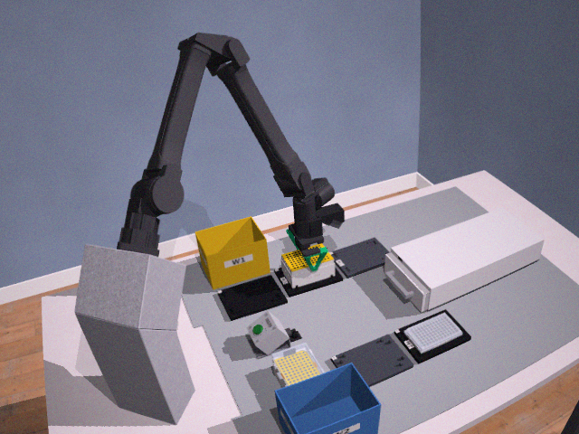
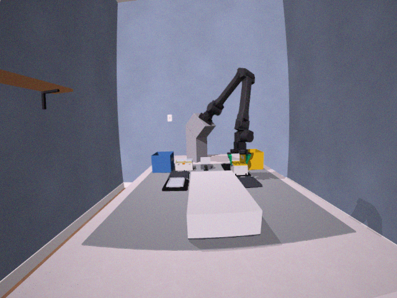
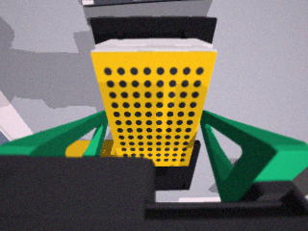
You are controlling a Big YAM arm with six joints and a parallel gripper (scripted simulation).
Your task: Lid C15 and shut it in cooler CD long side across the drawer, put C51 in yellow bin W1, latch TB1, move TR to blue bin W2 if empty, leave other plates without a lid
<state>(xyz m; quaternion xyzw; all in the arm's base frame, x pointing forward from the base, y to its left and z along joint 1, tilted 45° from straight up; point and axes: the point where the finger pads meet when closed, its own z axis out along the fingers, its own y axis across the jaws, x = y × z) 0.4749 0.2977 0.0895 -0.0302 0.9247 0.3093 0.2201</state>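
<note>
Right now the tip rack TR is 10 mm to the right of my hand, 10 mm below it and 10 mm behind it. Also, from my hand: yellow bin W1: 210 mm behind, 90 mm to the left, 30 mm below; N1 label: 100 mm ahead, 50 mm below, 20 mm to the left; white assay plate: 210 mm behind, 90 mm to the left, 50 mm below.
</note>
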